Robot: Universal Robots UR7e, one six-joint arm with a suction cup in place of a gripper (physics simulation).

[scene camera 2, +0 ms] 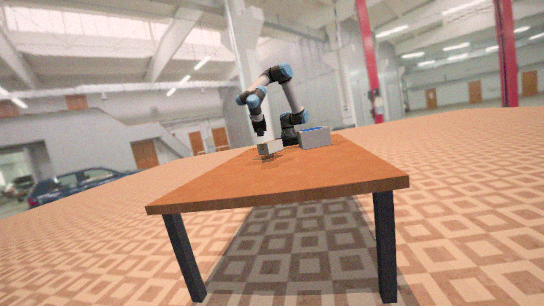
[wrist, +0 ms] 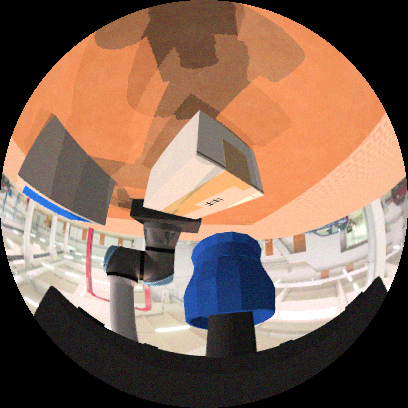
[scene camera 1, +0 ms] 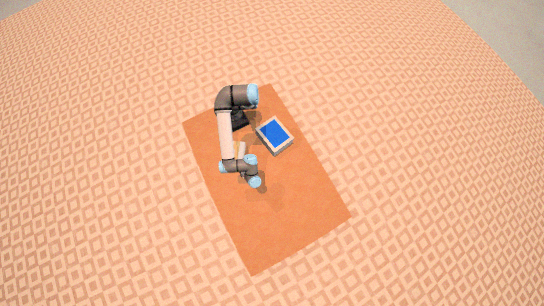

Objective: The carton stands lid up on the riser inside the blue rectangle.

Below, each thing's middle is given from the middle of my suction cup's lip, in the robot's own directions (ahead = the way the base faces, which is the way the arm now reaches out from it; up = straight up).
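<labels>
Riser (scene camera 1: 272,133) at 360 mm to the left of my suction cup, 110 mm below it and 60 mm behind it. Carton (wrist: 205,168) at 30 mm to the left of the suction cup, 120 mm behind it and 130 mm below it. Going by their middles, of the things named here the carton is the nearest to my suction cup.
</labels>
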